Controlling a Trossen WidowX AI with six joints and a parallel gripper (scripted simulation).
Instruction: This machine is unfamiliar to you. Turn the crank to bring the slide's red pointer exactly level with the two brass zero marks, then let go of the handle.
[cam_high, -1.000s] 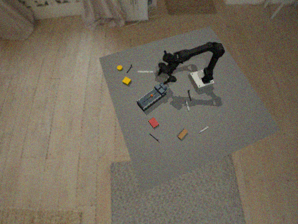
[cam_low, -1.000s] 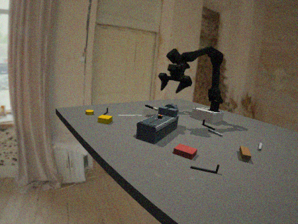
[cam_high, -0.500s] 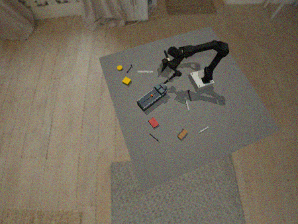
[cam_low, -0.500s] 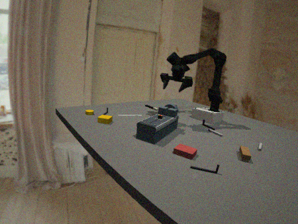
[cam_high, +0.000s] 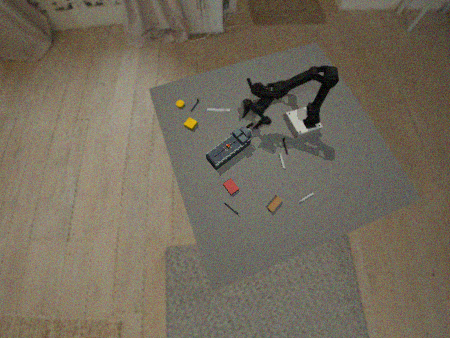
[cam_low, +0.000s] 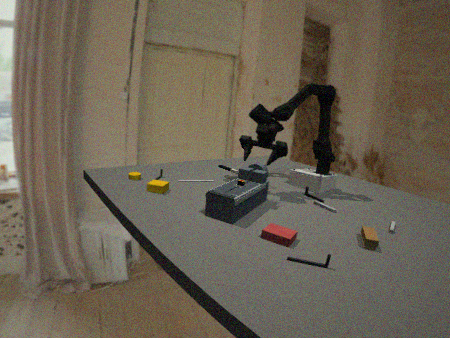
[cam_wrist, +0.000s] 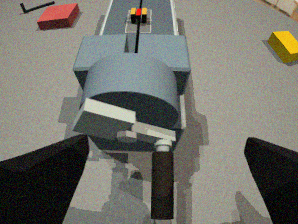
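Right now my gripper tip is 20 mm past the dark handle, 10 mm to the left of it and 40 mm above it. Round my gripper tip: red pointer: 140 mm ahead, 100 mm to the left, 40 mm below; yellow block: 320 mm ahead, 140 mm to the right, 100 mm below; red block: 170 mm ahead, 310 mm to the left, 110 mm below.
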